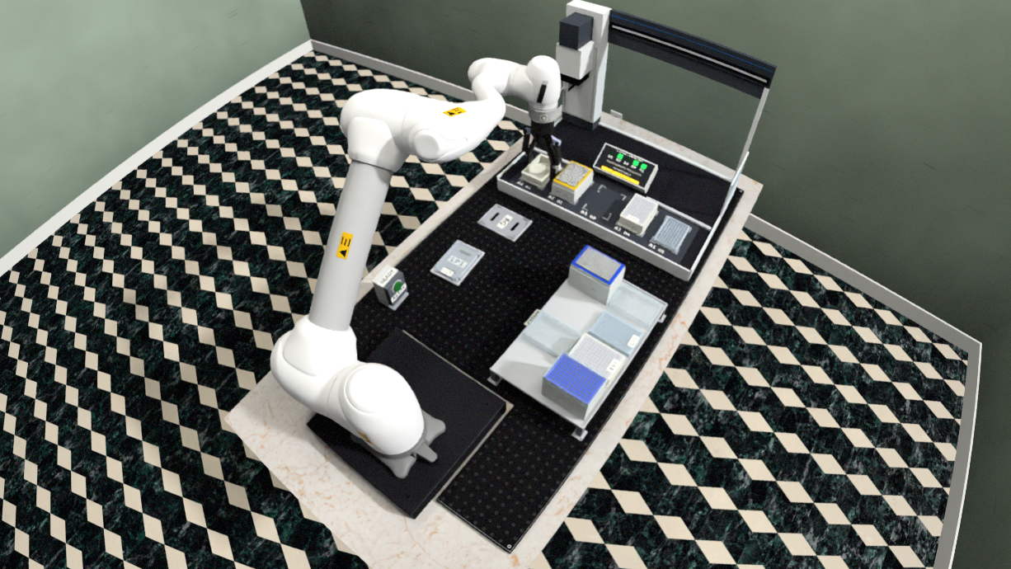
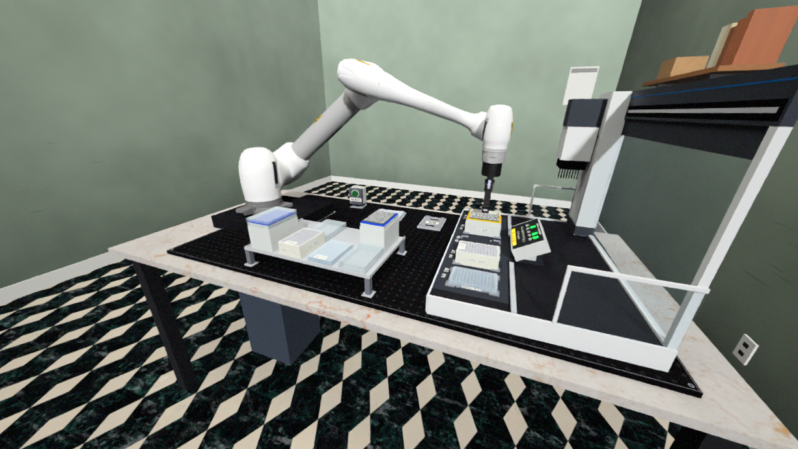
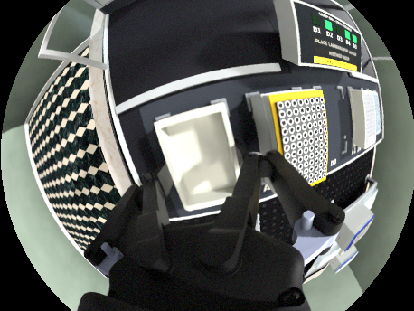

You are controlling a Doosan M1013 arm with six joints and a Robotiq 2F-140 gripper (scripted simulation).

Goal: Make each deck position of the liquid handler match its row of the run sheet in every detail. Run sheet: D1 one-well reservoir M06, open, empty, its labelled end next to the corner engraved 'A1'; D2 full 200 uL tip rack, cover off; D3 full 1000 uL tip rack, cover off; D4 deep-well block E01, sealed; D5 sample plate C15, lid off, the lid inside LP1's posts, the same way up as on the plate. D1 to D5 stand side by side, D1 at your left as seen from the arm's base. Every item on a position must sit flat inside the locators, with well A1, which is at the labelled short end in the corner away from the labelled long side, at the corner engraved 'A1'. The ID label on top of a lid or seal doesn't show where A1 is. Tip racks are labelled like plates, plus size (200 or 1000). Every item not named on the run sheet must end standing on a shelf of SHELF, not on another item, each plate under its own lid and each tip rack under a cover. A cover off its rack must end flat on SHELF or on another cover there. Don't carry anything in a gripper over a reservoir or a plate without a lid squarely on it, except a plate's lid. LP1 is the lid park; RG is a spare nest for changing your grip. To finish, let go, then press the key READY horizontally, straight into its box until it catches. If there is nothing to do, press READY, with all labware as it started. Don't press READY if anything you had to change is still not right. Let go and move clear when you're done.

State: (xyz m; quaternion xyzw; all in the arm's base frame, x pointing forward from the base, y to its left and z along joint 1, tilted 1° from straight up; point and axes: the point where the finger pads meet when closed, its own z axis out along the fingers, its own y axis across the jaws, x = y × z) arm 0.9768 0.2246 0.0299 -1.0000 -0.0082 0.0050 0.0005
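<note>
Right now the white one-well reservoir is 20 mm below my hand. Round my hand: yellow-rimmed tip rack: 10 mm behind, 130 mm to the right, 10 mm above; then grey RG nest: 230 mm behind, 10 mm to the right, 80 mm below; then pipetting head: 280 mm ahead, 50 mm to the left, 300 mm above.
</note>
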